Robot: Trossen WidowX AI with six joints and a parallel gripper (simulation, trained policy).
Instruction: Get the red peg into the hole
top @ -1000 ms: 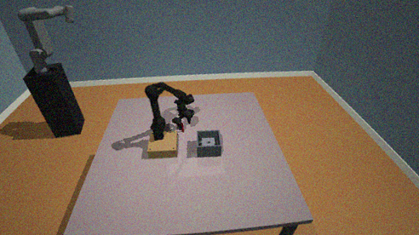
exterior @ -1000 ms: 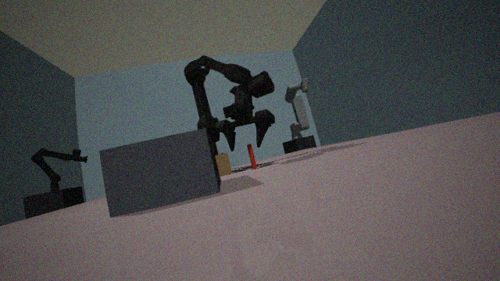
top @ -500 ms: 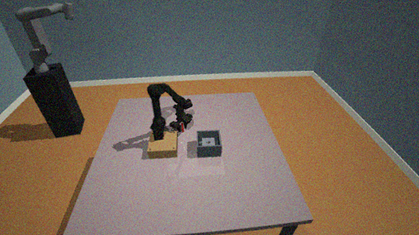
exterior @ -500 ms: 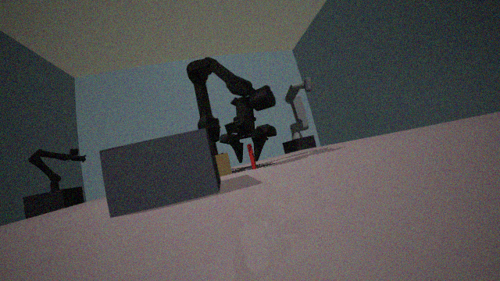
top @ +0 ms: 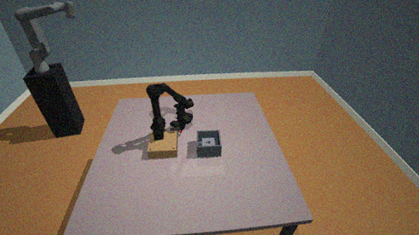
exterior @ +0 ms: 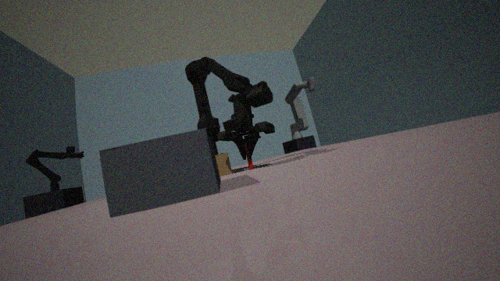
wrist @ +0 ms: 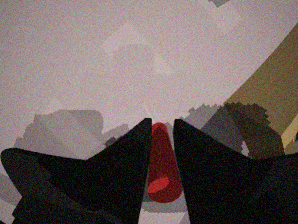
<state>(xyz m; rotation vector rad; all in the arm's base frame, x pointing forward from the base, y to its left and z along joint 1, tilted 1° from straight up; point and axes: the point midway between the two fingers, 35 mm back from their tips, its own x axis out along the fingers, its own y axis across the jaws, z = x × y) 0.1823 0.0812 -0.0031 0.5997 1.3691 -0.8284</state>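
Right now the dark box is 140 mm ahead of my gripper tip, 210 mm to the right of it and 10 mm below it. Round my gripper tip: red peg: 10 mm behind, 10 mm to the left, 10 mm above.
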